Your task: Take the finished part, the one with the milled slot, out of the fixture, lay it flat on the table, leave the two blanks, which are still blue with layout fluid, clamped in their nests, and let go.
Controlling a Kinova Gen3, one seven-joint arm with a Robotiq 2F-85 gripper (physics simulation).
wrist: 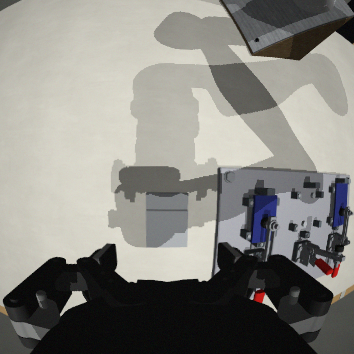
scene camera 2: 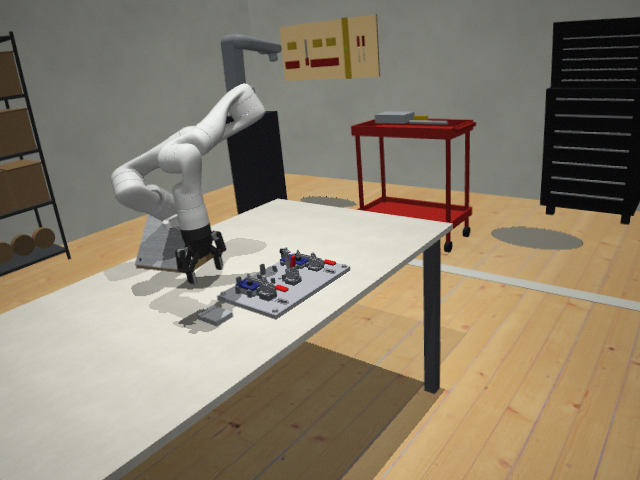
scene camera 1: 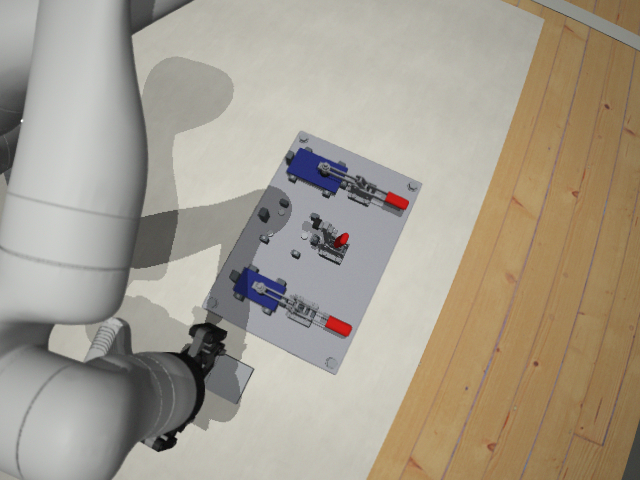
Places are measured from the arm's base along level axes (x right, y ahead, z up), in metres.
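Pixels of known places: gripper, between the fingertips: (wrist: 166, 255) (scene camera 2: 207, 276).
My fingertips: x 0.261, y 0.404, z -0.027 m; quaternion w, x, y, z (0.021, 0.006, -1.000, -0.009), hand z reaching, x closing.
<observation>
For each thing: its top centre in the pictures, then the offset to it from my fingertips. "spot": a spot on its surface instead.
- finished part, centre of its top: (wrist: 166, 220) (scene camera 1: 221, 374) (scene camera 2: 214, 313) dx -0.006, dy -0.005, dz -0.113 m
- clamp's red handle, a spot on its surface: (scene camera 1: 341, 240) spot: dx -0.251, dy +0.079, dz -0.024 m
The finished part (scene camera 1: 235, 377) (scene camera 2: 216, 315) (wrist: 167, 230), a grey block with a slot line across it, lies flat on the table beside the fixture plate (scene camera 1: 372, 248) (scene camera 2: 310, 294) (wrist: 232, 210), apart from it. My gripper (scene camera 2: 205, 273) (wrist: 166, 255) is open and empty, raised above the part. In scene camera 1 the arm and gripper partly cover the part. One blue blank (scene camera 1: 248, 289) (scene camera 2: 248, 284) (wrist: 261, 215) sits in the nest nearer the part, and the other blue blank (scene camera 1: 305, 167) (wrist: 340, 200) in the far nest, each under its clamp arm. The middle nest is empty, its clamp's red handle (scene camera 1: 341, 240) upright.
The two blanks' clamps have red handles (scene camera 1: 338, 326) (scene camera 1: 396, 199) pointing outward. A slanted grey and brown block (scene camera 2: 160, 242) (wrist: 295, 35) stands on the table behind the arm. A red cart (scene camera 2: 398, 130) and a black drawer cabinet (scene camera 2: 591, 124) stand beyond the table.
</observation>
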